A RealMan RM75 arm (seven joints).
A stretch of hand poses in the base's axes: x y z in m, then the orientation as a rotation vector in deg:
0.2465, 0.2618, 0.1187, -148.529, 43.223, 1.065
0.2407, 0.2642, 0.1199, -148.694, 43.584, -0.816
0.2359, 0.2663, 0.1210, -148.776, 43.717, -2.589
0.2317, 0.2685, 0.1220, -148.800, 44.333, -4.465
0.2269, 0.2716, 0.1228, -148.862, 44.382, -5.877
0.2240, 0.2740, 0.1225, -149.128, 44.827, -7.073
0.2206, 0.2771, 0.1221, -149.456, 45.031, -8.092
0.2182, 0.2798, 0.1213, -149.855, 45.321, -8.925
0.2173, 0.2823, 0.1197, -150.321, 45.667, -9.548
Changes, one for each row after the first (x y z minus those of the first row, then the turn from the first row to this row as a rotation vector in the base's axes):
-0.0058, 0.0024, 0.0012, -0.607, -1.155, -0.508
-0.0106, 0.0045, 0.0023, -1.078, -2.301, -0.861
-0.0148, 0.0067, 0.0033, -1.648, -3.411, -1.566
-0.0196, 0.0098, 0.0041, -2.032, -4.327, -1.808
-0.0225, 0.0122, 0.0038, -2.658, -4.954, -2.239
-0.0259, 0.0153, 0.0034, -3.249, -5.500, -2.465
-0.0283, 0.0180, 0.0026, -3.885, -5.882, -2.704
-0.0292, 0.0205, 0.0010, -4.549, -6.093, -2.932

